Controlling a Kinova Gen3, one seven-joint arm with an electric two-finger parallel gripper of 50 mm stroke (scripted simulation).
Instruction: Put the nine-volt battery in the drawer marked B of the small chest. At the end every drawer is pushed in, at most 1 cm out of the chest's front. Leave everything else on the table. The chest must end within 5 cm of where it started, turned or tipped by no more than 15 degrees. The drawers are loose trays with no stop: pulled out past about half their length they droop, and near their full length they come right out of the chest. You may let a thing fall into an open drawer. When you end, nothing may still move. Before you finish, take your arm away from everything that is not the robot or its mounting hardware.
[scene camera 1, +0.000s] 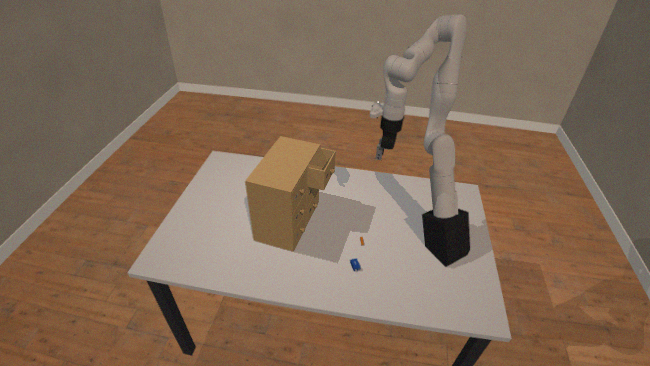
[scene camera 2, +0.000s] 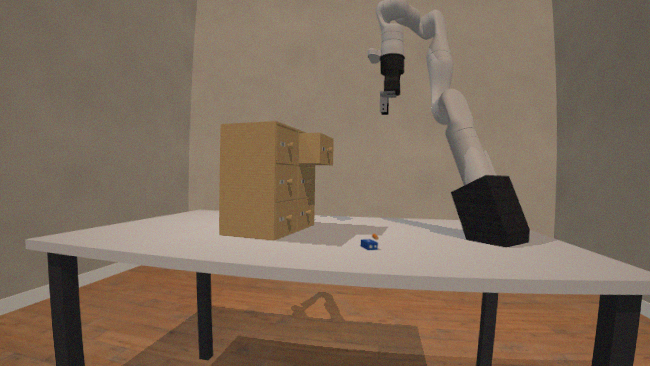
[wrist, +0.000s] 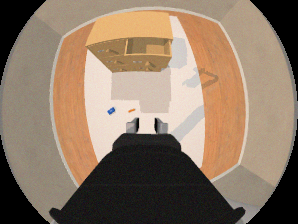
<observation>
small wooden chest: scene camera 1; scene camera 2; wrist 113, 27
drawer marked B: scene camera 1; scene camera 2; wrist 151, 50
same spot on drawer marked B: (scene camera 1: 319, 171) = (scene camera 2: 313, 134)
same spot on small wooden chest: (scene camera 2: 247, 188) = (scene camera 1: 272, 223)
</observation>
